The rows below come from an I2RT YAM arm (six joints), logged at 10 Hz.
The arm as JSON. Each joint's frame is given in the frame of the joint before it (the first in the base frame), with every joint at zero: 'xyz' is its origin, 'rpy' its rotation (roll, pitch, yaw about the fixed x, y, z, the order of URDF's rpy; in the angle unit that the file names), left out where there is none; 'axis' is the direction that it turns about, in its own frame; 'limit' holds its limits. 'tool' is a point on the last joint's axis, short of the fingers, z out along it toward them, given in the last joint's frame.
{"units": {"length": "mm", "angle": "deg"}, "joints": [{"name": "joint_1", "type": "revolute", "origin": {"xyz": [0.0, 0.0, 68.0]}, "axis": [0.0, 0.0, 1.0], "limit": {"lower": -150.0, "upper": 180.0}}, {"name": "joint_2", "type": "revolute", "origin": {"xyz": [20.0, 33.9, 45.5]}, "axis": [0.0, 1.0, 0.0], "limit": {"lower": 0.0, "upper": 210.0}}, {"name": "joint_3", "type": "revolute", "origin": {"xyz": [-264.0, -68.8, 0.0]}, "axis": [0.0, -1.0, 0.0], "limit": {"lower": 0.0, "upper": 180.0}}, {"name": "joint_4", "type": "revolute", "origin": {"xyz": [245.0, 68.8, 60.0]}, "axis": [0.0, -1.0, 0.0], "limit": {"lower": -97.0, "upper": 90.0}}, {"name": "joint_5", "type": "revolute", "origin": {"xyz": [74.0, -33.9, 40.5]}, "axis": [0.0, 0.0, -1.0], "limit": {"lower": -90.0, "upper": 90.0}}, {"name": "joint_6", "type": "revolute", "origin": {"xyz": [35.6, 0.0, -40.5]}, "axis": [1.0, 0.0, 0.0], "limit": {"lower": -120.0, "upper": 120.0}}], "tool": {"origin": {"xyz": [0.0, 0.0, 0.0], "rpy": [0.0, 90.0, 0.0]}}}
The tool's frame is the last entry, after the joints.
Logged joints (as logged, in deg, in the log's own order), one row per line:
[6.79, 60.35, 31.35, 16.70, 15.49, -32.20]
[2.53, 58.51, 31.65, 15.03, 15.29, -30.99]
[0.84, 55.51, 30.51, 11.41, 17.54, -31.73]
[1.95, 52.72, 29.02, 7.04, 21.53, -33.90]
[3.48, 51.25, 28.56, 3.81, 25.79, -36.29]
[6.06, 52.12, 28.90, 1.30, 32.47, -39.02]
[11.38, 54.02, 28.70, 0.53, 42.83, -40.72]
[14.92, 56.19, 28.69, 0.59, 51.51, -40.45]
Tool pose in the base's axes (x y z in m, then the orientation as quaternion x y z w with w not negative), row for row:
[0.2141, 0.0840, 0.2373, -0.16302, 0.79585, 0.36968, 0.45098]
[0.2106, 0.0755, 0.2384, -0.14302, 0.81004, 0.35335, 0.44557]
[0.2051, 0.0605, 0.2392, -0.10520, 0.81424, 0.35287, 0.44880]
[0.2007, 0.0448, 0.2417, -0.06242, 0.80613, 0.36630, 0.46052]
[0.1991, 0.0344, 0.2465, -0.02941, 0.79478, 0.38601, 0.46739]
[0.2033, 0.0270, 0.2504, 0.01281, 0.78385, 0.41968, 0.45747]
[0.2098, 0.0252, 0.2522, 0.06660, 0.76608, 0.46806, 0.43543]
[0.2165, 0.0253, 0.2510, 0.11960, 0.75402, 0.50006, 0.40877]
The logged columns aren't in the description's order. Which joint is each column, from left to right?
Columns, left to right: joint_4, joint_2, joint_3, joint_1, joint_6, joint_5.
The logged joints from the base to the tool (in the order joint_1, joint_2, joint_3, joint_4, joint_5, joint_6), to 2 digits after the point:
[16.70, 60.35, 31.35, 6.79, -32.20, 15.49]
[15.03, 58.51, 31.65, 2.53, -30.99, 15.29]
[11.41, 55.51, 30.51, 0.84, -31.73, 17.54]
[7.04, 52.72, 29.02, 1.95, -33.90, 21.53]
[3.81, 51.25, 28.56, 3.48, -36.29, 25.79]
[1.30, 52.12, 28.90, 6.06, -39.02, 32.47]
[0.53, 54.02, 28.70, 11.38, -40.72, 42.83]
[0.59, 56.19, 28.69, 14.92, -40.45, 51.51]

